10 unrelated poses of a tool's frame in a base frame.
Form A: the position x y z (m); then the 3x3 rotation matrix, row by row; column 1 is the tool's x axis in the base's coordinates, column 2 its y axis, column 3 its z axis. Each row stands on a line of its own.
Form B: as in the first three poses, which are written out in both.
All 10 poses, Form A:
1:
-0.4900, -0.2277, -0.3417
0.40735, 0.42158, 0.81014
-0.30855, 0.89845, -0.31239
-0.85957, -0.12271, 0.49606
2:
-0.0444, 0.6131, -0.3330
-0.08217, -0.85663, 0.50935
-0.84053, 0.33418, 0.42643
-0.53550, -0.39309, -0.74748
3:
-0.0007, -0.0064, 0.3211
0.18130, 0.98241, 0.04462
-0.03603, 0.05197, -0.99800
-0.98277, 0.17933, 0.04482
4:
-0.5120, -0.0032, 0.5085
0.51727, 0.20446, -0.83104
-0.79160, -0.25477, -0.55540
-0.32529, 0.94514, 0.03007
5:
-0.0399, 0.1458, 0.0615
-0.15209, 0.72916, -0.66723
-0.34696, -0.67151, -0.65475
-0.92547, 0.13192, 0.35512
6:
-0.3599, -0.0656, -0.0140
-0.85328, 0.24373, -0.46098
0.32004, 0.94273, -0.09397
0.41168, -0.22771, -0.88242
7:
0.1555, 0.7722, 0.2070
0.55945, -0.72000, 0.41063
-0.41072, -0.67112, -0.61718
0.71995, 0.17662, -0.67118
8:
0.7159, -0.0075, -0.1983
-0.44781, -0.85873, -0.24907
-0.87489, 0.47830, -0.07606
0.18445, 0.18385, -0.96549
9:
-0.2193, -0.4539, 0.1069
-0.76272, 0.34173, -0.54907
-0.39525, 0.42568, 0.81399
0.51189, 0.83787, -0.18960
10:
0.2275, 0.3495, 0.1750
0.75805, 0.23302, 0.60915
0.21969, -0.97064, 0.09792
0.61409, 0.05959, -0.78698
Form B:
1: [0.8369, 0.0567, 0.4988, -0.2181, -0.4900, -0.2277, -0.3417]
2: [0.3552, -0.5769, 0.7355, 0.0113, -0.0444, 0.6131, -0.3330]
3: [0.5653, 0.5207, 0.4544, -0.4504, -0.0007, -0.0064, 0.3211]
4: [0.5685, 0.6599, -0.2224, -0.4381, -0.5120, -0.0032, 0.5085]
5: [0.3645, 0.5395, 0.1771, -0.7380, -0.0399, 0.1458, 0.0615]
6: [0.2275, -0.1470, -0.9590, 0.0839, -0.3599, -0.0656, -0.0140]
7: [0.2330, 0.8517, -0.3319, 0.3318, 0.1555, 0.7722, 0.2070]
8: [0.1275, 0.5097, -0.8502, -0.0317, 0.7159, -0.0075, -0.1983]
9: [0.3440, 0.0174, -0.7710, -0.5356, -0.2193, -0.4539, 0.1069]
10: [0.0102, -0.9375, -0.1207, -0.3262, 0.2275, 0.3495, 0.1750]
